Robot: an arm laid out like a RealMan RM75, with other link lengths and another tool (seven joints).
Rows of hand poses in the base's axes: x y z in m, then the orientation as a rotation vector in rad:
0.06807, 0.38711, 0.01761, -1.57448, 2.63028, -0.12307
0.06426, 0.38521, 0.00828, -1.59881, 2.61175, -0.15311
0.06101, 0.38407, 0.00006, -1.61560, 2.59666, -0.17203
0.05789, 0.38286, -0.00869, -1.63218, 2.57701, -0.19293
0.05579, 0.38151, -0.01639, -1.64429, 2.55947, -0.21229
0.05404, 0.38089, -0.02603, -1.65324, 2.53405, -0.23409
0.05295, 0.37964, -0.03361, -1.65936, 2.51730, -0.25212
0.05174, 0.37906, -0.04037, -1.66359, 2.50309, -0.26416
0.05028, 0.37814, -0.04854, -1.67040, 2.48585, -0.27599
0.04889, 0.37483, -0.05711, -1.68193, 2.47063, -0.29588
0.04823, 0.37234, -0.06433, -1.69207, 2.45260, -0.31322
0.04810, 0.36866, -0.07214, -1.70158, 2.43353, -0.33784
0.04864, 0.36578, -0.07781, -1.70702, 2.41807, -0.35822
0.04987, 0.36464, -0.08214, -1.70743, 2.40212, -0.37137
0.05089, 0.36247, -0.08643, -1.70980, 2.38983, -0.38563
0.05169, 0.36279, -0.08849, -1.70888, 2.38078, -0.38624
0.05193, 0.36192, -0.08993, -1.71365, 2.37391, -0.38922
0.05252, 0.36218, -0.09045, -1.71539, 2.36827, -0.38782
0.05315, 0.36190, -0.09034, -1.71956, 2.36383, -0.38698
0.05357, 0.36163, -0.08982, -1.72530, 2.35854, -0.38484
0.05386, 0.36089, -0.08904, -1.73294, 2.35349, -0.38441
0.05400, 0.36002, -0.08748, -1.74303, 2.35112, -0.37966
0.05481, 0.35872, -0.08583, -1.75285, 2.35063, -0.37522
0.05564, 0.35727, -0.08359, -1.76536, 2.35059, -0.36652
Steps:
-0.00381, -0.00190, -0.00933, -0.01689, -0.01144, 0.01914
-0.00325, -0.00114, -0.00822, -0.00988, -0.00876, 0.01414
-0.00312, -0.00121, -0.00875, -0.00935, -0.01252, 0.01578
-0.00210, -0.00135, -0.00770, -0.00813, -0.01247, 0.01270
-0.00175, -0.00062, -0.00964, -0.00571, -0.02016, 0.01429
-0.00109, -0.00125, -0.00758, -0.00617, -0.01414, 0.00943
-0.00121, -0.00058, -0.00676, -0.00310, -0.01144, 0.00769
-0.00146, -0.00092, -0.00817, -0.00279, -0.01215, 0.01034
-0.00139, -0.00331, -0.00857, -0.01009, -0.01064, 0.01141
-0.00066, -0.00249, -0.00722, -0.00720, -0.01237, 0.01214
-0.00013, -0.00368, -0.00781, -0.01117, -0.01536, 0.01190
0.00054, -0.00288, -0.00567, -0.00868, -0.01359, 0.00854
0.00123, -0.00114, -0.00433, -0.00244, -0.01435, 0.00688
0.00102, -0.00217, -0.00429, -0.00524, -0.01114, 0.00599
0.00080, 0.00032, -0.00206, 0.00314, -0.00673, 0.00392
0.00024, -0.00087, -0.00144, -0.00123, -0.00296, 0.00535
0.00059, 0.00026, -0.00052, 0.00216, -0.00245, 0.00368
0.00063, -0.00028, 0.00011, 0.00047, -0.00052, 0.00419
0.00042, -0.00027, 0.00052, 0.00095, 0.00013, 0.00545
0.00029, -0.00074, 0.00078, -0.00092, 0.00080, 0.00608
0.00014, -0.00087, 0.00156, -0.00021, 0.00517, 0.00624
0.00081, -0.00130, 0.00165, -0.00098, 0.00619, 0.00514
0.00083, -0.00145, 0.00224, 0.00034, 0.00922, 0.00647

